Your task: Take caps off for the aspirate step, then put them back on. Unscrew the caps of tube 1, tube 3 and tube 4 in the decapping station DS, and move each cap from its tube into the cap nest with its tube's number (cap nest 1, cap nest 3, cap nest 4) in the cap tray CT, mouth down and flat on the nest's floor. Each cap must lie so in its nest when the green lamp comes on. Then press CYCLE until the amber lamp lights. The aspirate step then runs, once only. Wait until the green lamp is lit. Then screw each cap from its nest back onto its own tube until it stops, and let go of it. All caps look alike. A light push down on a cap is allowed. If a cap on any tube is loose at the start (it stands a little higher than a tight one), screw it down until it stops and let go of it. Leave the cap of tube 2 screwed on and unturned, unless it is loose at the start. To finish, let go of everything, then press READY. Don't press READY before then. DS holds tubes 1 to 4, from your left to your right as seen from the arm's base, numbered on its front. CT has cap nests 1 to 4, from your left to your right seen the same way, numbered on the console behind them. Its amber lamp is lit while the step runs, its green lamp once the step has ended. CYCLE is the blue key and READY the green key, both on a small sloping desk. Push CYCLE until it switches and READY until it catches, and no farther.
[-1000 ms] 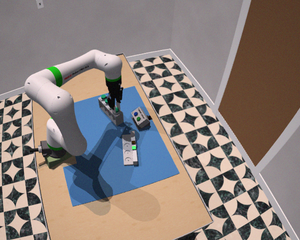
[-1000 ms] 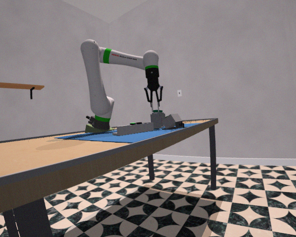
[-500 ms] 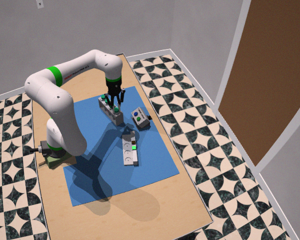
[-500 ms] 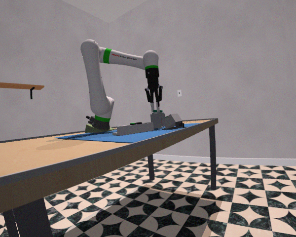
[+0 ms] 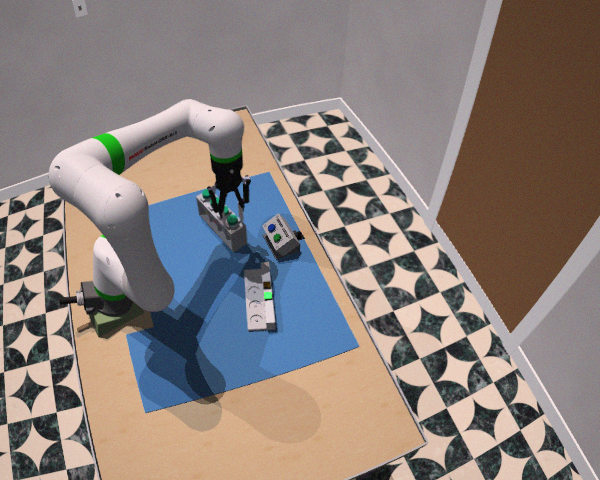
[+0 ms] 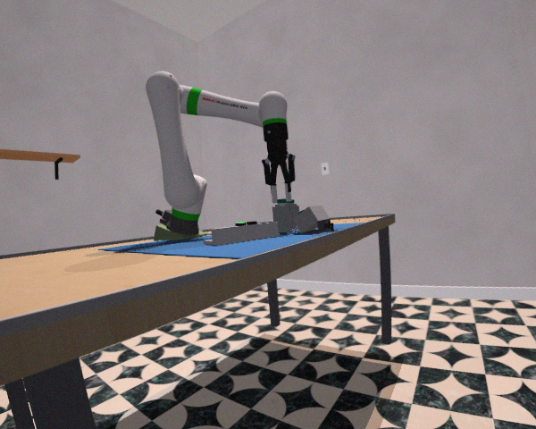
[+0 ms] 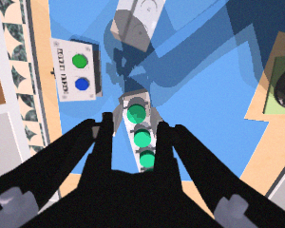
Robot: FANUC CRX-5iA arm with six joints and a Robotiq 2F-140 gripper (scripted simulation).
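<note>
Now: hand 120 mm short of the green ready key, 90 mm to the left of it and 70 mm above it. The rest, counted from my hand: sloping key desk 140 mm ahead, 70 mm to the right, 90 mm below; blue cycle key 120 mm ahead, 40 mm to the right, 70 mm below.
</note>
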